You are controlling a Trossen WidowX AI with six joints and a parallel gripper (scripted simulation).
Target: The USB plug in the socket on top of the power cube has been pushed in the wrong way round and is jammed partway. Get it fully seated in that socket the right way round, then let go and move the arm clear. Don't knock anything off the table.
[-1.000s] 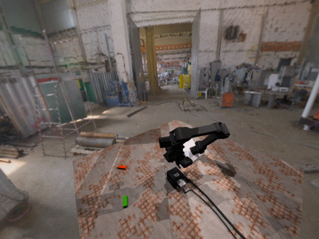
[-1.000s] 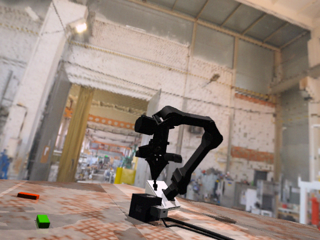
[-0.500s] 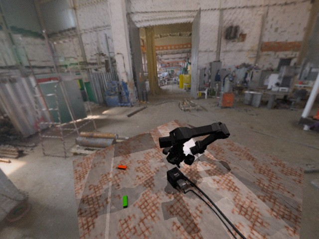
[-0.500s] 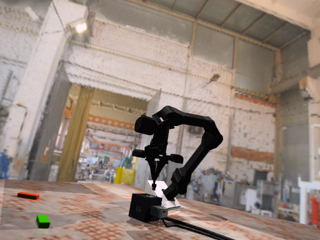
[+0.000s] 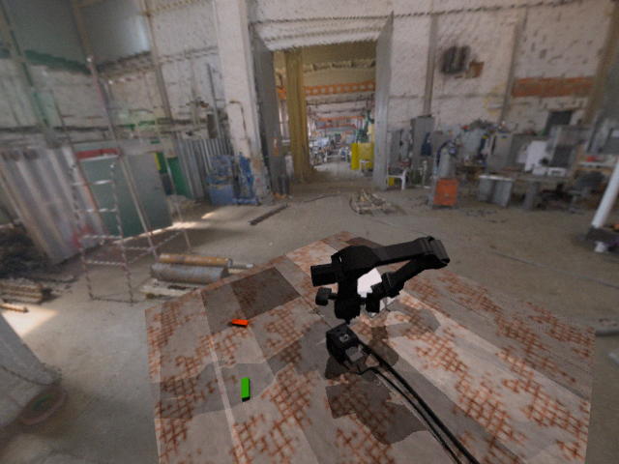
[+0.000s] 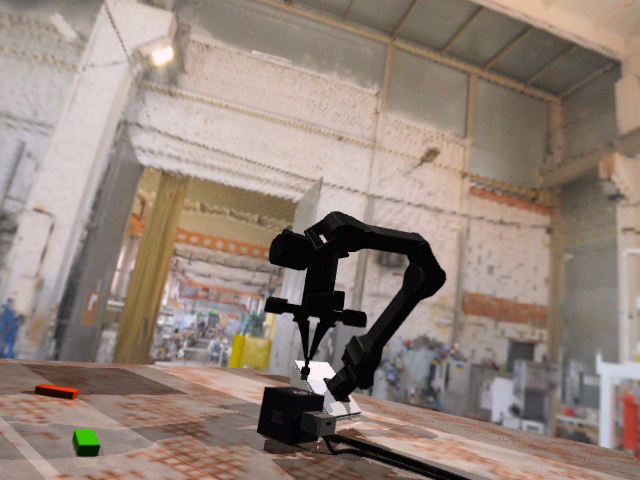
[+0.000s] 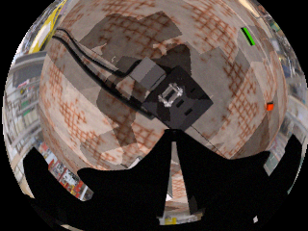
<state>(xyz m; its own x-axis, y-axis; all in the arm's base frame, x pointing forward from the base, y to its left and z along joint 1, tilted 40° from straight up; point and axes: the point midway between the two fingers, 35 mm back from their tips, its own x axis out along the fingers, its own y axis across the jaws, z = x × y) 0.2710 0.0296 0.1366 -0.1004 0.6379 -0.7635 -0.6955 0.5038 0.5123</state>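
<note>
Right now the usb socket is 20 mm ahead of my gripper tip, 20 mm to the left of it and 60 mm below it. Also, from my gripper tip: green block: 340 mm ahead, 40 mm to the right, 130 mm below; orange block: 290 mm ahead, 310 mm to the right, 130 mm below; usb plug: 10 mm behind, 10 mm to the right, 20 mm below.
</note>
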